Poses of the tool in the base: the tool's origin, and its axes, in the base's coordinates. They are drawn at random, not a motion.
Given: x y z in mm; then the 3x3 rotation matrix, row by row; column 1 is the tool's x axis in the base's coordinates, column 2 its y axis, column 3 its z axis. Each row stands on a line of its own.
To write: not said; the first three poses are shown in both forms.
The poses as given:
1:
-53, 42, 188
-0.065, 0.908, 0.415
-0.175, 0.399, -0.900
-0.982, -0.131, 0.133
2:
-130, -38, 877
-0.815, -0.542, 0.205
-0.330, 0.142, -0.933
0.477, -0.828, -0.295
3:
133, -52, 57
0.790, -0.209, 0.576
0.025, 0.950, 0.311
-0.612, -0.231, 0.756
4:
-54, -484, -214
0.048, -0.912, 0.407
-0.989, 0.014, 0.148
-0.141, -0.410, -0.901
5:
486, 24, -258
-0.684, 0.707, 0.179
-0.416, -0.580, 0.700
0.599, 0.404, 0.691
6:
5, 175, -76
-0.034, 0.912, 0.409
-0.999, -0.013, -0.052
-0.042, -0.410, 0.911
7:
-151, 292, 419
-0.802, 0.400, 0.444
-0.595, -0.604, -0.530
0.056, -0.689, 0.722
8:
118, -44, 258
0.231, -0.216, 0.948
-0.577, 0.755, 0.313
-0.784, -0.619, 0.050
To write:
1: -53, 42, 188, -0.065, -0.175, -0.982, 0.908, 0.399, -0.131
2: -130, -38, 877, -0.815, -0.330, 0.477, -0.542, 0.142, -0.828
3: 133, -52, 57, 0.790, 0.025, -0.612, -0.209, 0.950, -0.231
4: -54, -484, -214, 0.048, -0.989, -0.141, -0.912, 0.014, -0.410
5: 486, 24, -258, -0.684, -0.416, 0.599, 0.707, -0.580, 0.404
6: 5, 175, -76, -0.034, -0.999, -0.042, 0.912, -0.013, -0.410
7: -151, 292, 419, -0.802, -0.595, 0.056, 0.400, -0.604, -0.689
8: 118, -44, 258, 0.231, -0.577, -0.784, -0.216, 0.755, -0.619
